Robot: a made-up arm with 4 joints.
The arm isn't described. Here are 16 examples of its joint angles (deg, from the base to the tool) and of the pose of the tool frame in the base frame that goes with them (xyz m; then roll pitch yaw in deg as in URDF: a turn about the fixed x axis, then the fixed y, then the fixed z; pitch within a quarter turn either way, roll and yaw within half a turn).
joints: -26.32 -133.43 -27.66 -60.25
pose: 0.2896 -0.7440 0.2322 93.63 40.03 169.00
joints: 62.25 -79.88 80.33 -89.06
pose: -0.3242 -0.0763 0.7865 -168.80 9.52 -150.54
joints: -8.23 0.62 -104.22 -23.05
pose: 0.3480 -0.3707 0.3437 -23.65 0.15 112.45
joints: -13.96 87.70 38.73 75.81
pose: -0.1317 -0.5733 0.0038 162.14 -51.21 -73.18
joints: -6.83 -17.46 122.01 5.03
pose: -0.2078 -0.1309 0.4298 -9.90 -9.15 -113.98
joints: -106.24 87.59 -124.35 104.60
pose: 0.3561 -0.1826 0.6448 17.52 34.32 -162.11
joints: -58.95 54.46 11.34 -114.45
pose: 0.5664 -0.6552 0.1596 -99.06 -52.92 39.91
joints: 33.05 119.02 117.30 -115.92
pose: 0.0211 -0.0566 -0.0872 6.06 23.64 -108.99
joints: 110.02 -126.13 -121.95 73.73
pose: -0.2828 0.1822 -0.0638 -155.56 -25.30 -40.21
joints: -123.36 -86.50 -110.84 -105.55
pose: 0.2422 0.2252 -0.1724 -19.29 -20.80 -145.31
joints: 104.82 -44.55 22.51 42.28
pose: -0.5294 0.2718 0.5680 21.63 40.40 -135.00
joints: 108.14 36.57 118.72 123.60
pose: 0.0547 0.4284 0.3294 156.65 16.64 138.11
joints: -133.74 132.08 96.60 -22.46
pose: 0.0522 0.2434 0.0201 109.81 4.89 48.17
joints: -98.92 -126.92 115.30 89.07
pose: 0.0795 0.2827 0.3609 -40.66 -19.98 24.77
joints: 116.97 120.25 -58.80 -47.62
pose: -0.5167 0.4929 0.4947 -171.91 -26.58 -10.00
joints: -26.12 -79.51 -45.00 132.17
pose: 0.5225 -0.5681 0.1784 -152.50 44.05 105.80
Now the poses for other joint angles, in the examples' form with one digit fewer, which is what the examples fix.
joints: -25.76 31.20 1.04 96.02
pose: 0.032 -0.757 0.414 96.6 -31.2 24.5
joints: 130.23 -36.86 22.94 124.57
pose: -0.425 0.531 0.663 108.3 33.5 -158.1
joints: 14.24 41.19 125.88 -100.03
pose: -0.330 0.091 0.141 -64.7 22.7 -132.8
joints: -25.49 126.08 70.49 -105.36
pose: 0.339 -0.293 -0.159 22.3 -15.7 -76.3
